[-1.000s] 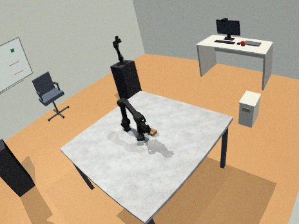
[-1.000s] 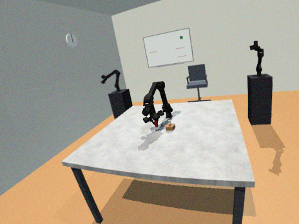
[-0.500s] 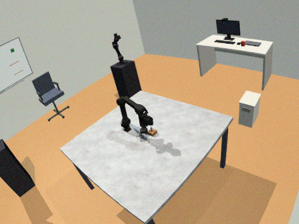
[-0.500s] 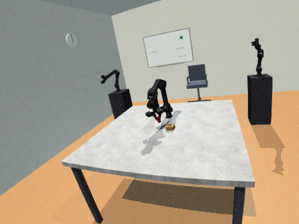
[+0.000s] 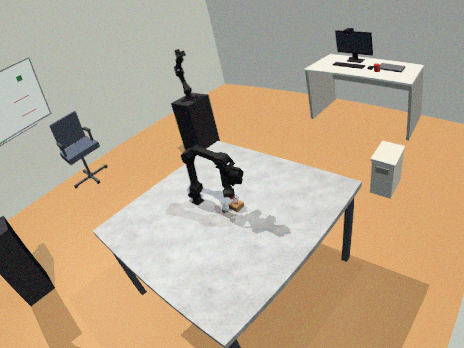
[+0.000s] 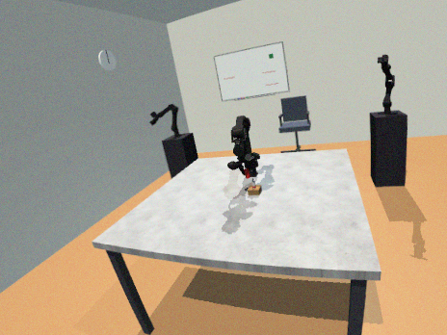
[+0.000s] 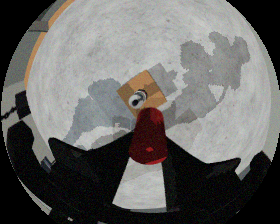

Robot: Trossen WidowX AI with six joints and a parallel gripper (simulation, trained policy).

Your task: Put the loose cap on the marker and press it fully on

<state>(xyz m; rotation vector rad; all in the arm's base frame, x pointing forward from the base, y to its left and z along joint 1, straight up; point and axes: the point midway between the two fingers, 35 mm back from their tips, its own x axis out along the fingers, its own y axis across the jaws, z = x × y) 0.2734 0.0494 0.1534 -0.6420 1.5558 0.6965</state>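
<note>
Now: gripper tip 100 mm above the holder block and 30 mm to the right of it. Round my gripper tip: red marker cap: 10 mm to the left, 10 mm ahead, 10 mm above.
</note>
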